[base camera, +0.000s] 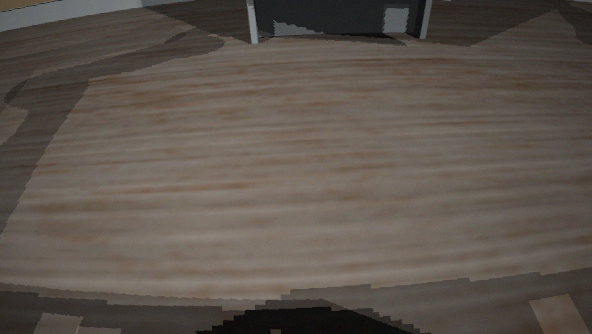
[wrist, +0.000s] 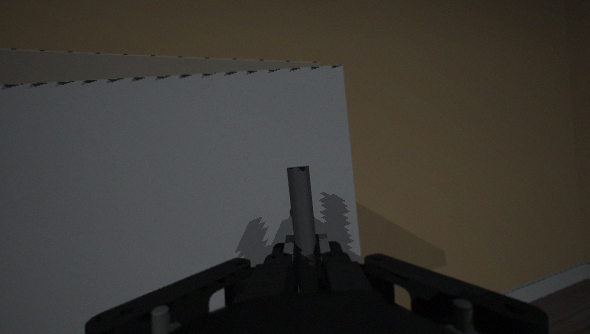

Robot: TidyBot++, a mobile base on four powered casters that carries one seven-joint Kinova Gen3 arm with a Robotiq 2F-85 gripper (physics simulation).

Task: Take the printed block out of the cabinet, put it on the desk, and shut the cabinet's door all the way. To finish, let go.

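Places are measured from the arm's base along level axes (x ahead, y left, z up), in metres.
Pixels of known places: gripper, fingertip midpoint: (wrist: 307, 250).
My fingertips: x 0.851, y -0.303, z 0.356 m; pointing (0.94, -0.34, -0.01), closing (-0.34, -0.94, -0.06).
Note:
For each thing: its middle in the pictures, then the offset to it from my fingertips. "spot": a spot on its surface instead. Level surfaces: height alone.
- cabinet's pale grey door at a spot on its surface: (wrist: 150, 175) spot: dx +0.027, dy +0.087, dz +0.056 m
- round grey bar handle at a spot on its surface: (wrist: 301, 200) spot: dx -0.025, dy +0.009, dz +0.035 m
- floor at its surface level: dz -0.752 m
The cabinet's pale grey door (wrist: 150, 175) fills the left and middle of the wrist view, its right edge upright. A darker grey strip shows above its slanting top edge. I cannot tell how far the door stands open. A round grey bar handle (wrist: 301, 200) stands out from the door near its right edge. My gripper (wrist: 307, 250) is shut on the handle's lower visible part. The printed block does not show, and I cannot make out the desk.
A dark piece of furniture (base camera: 330, 15) with pale legs stands at the top of the base camera view. A tan wall (wrist: 450, 140) is right of the door, with a pale skirting board (wrist: 555, 282) above wooden floor. Shadows lie on the floor (base camera: 300, 160).

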